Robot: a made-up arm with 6 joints.
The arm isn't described. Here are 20 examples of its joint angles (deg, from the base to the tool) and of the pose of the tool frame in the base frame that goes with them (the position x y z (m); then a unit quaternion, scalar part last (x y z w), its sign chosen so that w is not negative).
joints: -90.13 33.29 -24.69 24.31 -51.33 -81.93
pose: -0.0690 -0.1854 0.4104 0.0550 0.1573 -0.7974 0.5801
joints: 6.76 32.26 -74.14 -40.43 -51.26 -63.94
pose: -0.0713 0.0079 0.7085 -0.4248 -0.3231 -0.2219 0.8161
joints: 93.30 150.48 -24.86 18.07 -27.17 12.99
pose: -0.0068 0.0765 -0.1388 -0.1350 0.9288 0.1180 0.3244
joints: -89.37 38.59 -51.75 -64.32 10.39 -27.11
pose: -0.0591 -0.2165 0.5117 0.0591 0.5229 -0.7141 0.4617
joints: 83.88 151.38 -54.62 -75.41 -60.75 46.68
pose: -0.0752 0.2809 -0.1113 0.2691 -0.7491 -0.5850 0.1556
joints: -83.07 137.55 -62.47 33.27 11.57 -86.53
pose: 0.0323 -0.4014 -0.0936 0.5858 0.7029 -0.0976 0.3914
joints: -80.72 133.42 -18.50 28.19 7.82 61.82
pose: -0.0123 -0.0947 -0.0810 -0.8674 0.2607 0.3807 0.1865
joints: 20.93 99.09 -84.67 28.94 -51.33 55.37
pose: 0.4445 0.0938 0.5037 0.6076 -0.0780 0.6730 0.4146
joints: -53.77 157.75 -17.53 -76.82 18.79 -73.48
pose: -0.0984 -0.0368 -0.0800 0.2532 -0.7820 -0.5667 0.0561
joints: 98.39 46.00 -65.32 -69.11 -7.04 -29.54
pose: -0.0403 0.1677 0.6029 -0.4786 -0.1599 0.5279 0.6831
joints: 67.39 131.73 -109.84 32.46 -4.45 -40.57
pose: 0.2421 0.5883 0.2610 -0.0578 0.5639 0.6173 0.5456
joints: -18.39 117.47 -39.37 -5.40 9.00 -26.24
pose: 0.2375 -0.1209 -0.0279 0.2948 0.8810 0.0256 0.3693
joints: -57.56 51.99 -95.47 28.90 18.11 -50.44
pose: 0.0597 -0.1220 0.7497 0.1016 0.1652 -0.2055 0.9592
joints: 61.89 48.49 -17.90 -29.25 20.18 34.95
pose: 0.0958 0.1351 0.1825 0.0512 0.7595 0.4048 0.5066
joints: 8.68 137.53 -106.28 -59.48 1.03 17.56
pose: 0.6346 0.0604 0.1526 -0.0421 0.6574 0.1775 0.7311
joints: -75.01 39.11 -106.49 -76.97 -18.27 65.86
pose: -0.0286 0.1187 0.8157 -0.1834 -0.0438 -0.2425 0.9516
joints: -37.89 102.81 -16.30 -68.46 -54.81 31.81
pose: 0.1691 -0.0745 0.0597 0.3983 0.6249 0.3560 0.5693
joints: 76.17 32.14 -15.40 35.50 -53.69 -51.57
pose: 0.0744 0.1093 0.3428 0.0701 0.2105 0.6198 0.7528
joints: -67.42 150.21 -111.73 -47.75 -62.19 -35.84
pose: 0.2891 -0.6083 0.1351 -0.1815 0.4317 -0.2361 0.8514
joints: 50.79 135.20 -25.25 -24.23 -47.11 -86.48
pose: 0.0936 0.1356 -0.0836 -0.7312 0.4446 0.4228 0.2982
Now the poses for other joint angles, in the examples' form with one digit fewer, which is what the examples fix.
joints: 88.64 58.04 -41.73 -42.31 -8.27 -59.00
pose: -0.003 0.267 0.361 -0.678 0.011 0.467 0.568
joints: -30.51 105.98 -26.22 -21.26 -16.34 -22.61
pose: 0.197 -0.151 0.013 0.252 0.798 0.030 0.547
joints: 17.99 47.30 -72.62 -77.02 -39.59 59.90
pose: 0.088 0.076 0.648 -0.164 0.156 0.614 0.756
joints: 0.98 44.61 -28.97 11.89 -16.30 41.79
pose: 0.213 -0.035 0.362 0.613 0.181 0.448 0.625
